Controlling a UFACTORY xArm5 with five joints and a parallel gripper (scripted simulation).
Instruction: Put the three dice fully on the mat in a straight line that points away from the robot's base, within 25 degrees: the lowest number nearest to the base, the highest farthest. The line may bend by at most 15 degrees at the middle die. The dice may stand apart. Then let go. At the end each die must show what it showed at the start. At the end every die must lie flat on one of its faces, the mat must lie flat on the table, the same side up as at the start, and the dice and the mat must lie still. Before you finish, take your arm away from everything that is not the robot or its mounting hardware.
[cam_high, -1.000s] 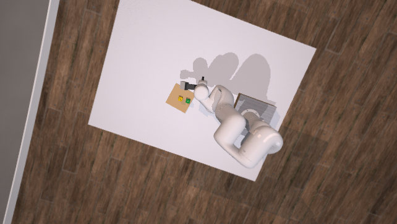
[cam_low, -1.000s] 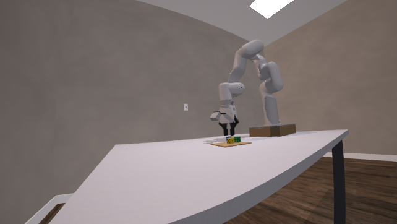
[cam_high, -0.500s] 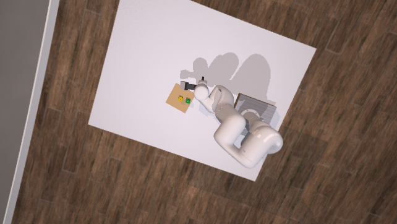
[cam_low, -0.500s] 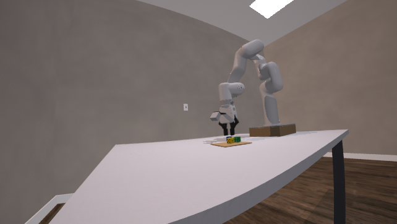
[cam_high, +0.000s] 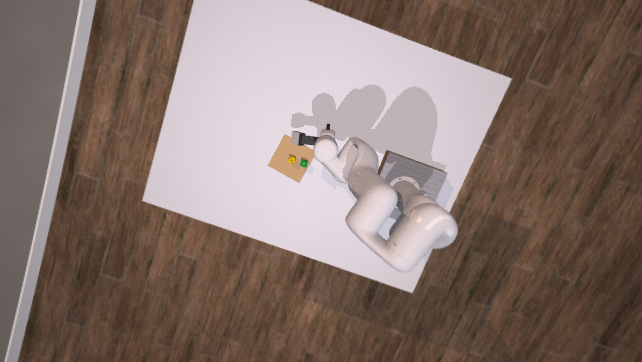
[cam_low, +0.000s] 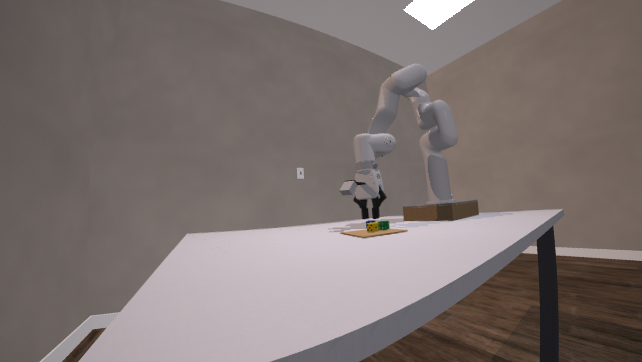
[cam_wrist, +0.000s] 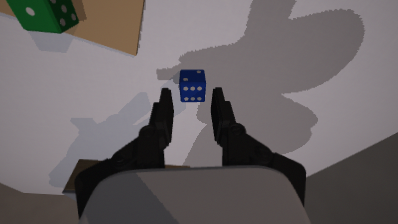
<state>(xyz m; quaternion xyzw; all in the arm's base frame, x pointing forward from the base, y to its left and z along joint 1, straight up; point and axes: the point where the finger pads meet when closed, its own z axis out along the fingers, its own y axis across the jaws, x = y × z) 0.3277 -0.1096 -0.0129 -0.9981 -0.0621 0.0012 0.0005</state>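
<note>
Right now the blue die is 4 cm below my hand. From my hand the other things lie so: tan mat (11 cm ahead, 10 cm to the left, 5 cm below); then yellow die (11 cm ahead, 10 cm to the left, 3 cm below); then green die (6 cm ahead, 11 cm to the left, 3 cm below).
</note>
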